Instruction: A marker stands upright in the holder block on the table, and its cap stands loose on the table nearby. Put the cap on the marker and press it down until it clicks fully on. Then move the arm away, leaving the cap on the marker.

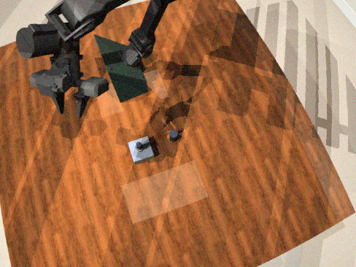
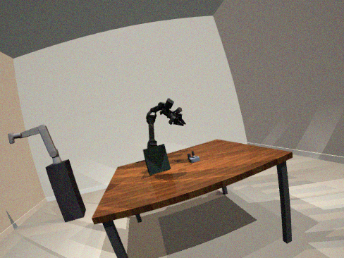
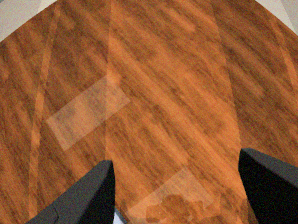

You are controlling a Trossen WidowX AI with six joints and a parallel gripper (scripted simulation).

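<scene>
Now: gripper tip 320 mm above the holder block, 120 mm to the right of it and 60 mm short of it.
</scene>
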